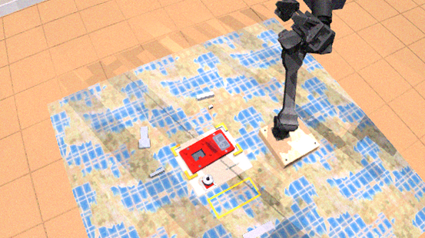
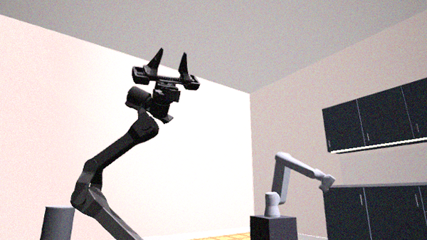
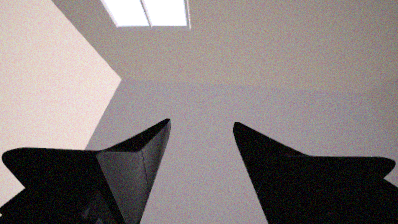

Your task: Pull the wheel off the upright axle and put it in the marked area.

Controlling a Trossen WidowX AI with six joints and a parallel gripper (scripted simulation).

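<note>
My gripper tip is now 210 mm short of the white wheel, 110 mm to the right of it and 650 mm above it.
</note>
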